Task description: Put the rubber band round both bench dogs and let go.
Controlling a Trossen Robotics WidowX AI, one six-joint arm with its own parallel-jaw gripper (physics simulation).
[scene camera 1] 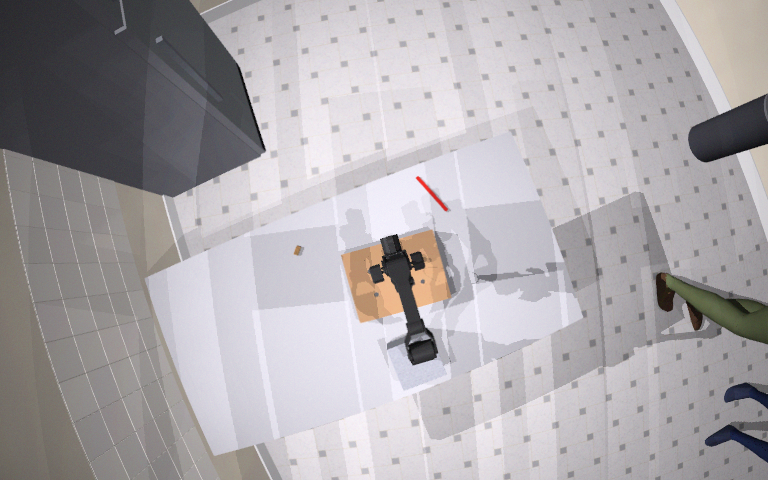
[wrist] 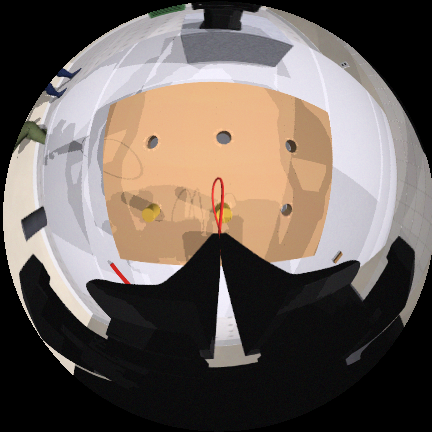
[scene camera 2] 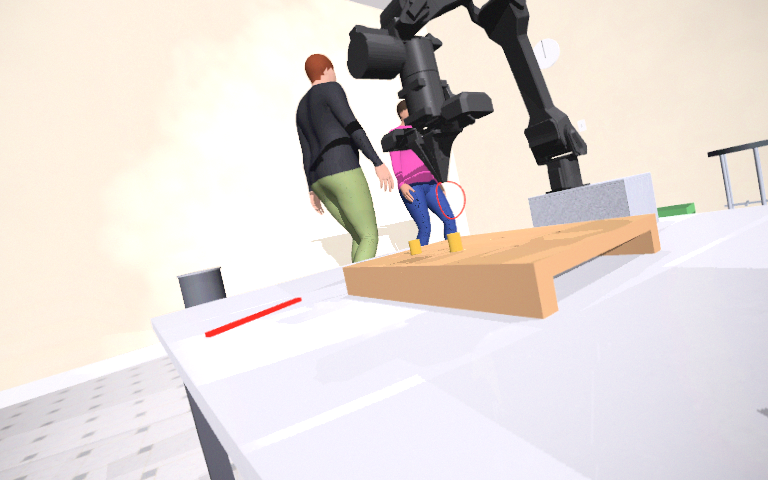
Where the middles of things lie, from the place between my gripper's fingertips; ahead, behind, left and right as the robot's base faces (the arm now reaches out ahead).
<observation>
The wooden board (scene camera 2: 511, 272) is 4 cm behind my hand, 1 cm to the left of it and 13 cm below it.
</observation>
